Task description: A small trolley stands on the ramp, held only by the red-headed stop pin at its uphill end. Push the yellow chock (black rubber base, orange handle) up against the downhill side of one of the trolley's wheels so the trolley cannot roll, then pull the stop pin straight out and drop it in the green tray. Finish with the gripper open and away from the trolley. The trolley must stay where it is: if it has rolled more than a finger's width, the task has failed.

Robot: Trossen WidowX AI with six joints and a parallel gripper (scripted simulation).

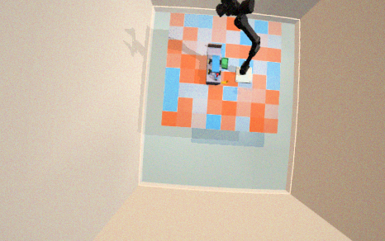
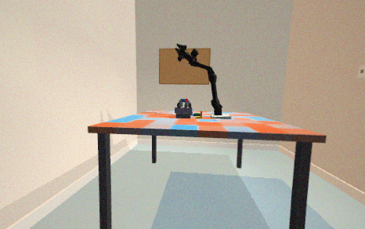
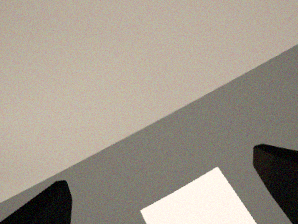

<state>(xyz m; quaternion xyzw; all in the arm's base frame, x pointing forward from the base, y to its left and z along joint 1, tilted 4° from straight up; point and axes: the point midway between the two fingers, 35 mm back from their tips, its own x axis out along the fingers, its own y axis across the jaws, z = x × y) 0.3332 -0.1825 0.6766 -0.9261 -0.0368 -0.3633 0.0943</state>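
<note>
Right now my gripper tip is 560 mm above the red-headed stop pin, 250 mm to the right of it and 90 mm past it. The rest, counted from my gripper tip: blue trolley 580 mm below, 130 mm to the left, 90 mm behind; then grey ramp 640 mm below, 130 mm to the left, 90 mm behind; then green tray 700 mm below, 230 mm behind, 60 mm to the left.
</note>
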